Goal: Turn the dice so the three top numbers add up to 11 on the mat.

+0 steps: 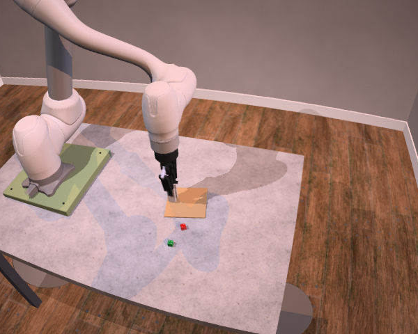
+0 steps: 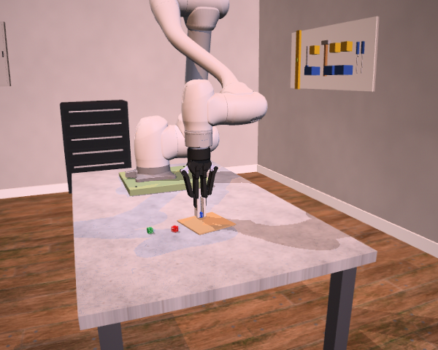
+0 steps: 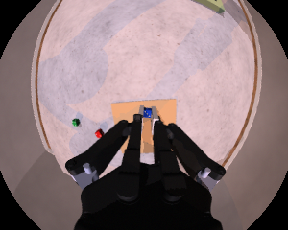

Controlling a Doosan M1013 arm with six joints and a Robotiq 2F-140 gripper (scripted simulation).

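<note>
The blue die lies 30 mm below my hand. The rest, counted from my hand: red die: 80 mm ahead, 100 mm to the right, 30 mm below; orange mat: 50 mm ahead, 10 mm to the left, 40 mm below; green die: 70 mm ahead, 180 mm to the right, 30 mm below.
</note>
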